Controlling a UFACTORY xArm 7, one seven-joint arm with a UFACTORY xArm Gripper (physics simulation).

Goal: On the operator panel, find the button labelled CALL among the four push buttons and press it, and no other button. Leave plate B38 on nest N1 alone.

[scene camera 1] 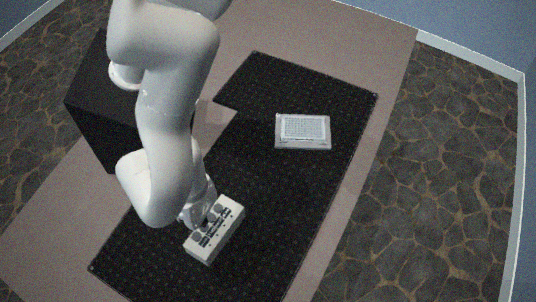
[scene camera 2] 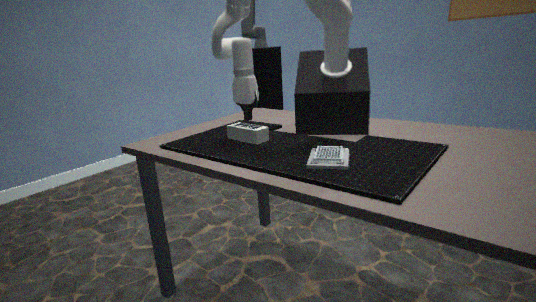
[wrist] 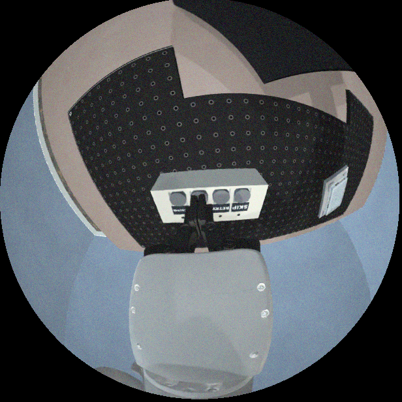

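Seen in the pictures: gripper, fingertip midpoint: (scene camera 1: pixel 201 222) (scene camera 2: pixel 248 120); arm's base at its link origin: (scene camera 1: pixel 130 72) (scene camera 2: pixel 336 68).
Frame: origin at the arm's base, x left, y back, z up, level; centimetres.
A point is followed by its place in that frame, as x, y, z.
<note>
The operator panel (scene camera 1: pixel 220 240) {-22.7, -39.1, -18.7} (scene camera 2: pixel 245 134) {-18.2, -39.5, -20.7} (wrist: pixel 210 179) is a white box with four round grey buttons. In the wrist view, the RESUME button (wrist: pixel 178 197) is at the left, the RETRY button (wrist: pixel 221 195) is right of centre and the SKIP button (wrist: pixel 242 194) is at the right. My gripper (scene camera 1: pixel 204 224) {-21.4, -33.4, -16.7} (scene camera 2: pixel 248 119) {-21.4, -33.4, -16.7} (wrist: pixel 199 203) is shut and empty. Its tips overlap the CALL button (wrist: pixel 195 192), between RESUME and RETRY; the fingers hide its label. I cannot tell whether they touch it. Plate B38 (scene camera 1: pixel 303 127) {18.5, -42.6, -21.2} (scene camera 2: pixel 329 152) {18.8, -42.7, -21.3} (wrist: pixel 337 192) sits on nest N1 (scene camera 1: pixel 302 146) {13.2, -44.7, -22.6} (scene camera 2: pixel 327 165) {21.9, -49.9, -22.6}.
The panel and nest stand on a black perforated mat (scene camera 1: pixel 280 200) {-4.4, -46.1, -23.8} (scene camera 2: pixel 380 175) {36.4, -47.4, -23.8} (wrist: pixel 225 130) on the brownish table (scene camera 1: pixel 60 215) {-38.3, 8.5, -25.1} (scene camera 2: pixel 480 200) {59.2, -48.0, -25.1}. A large black block (scene camera 1: pixel 95 130) {-17.5, -0.8, -3.9} (scene camera 2: pixel 332 112) {4.6, -12.2, -15.9} stands behind the mat, under the arm's base.
</note>
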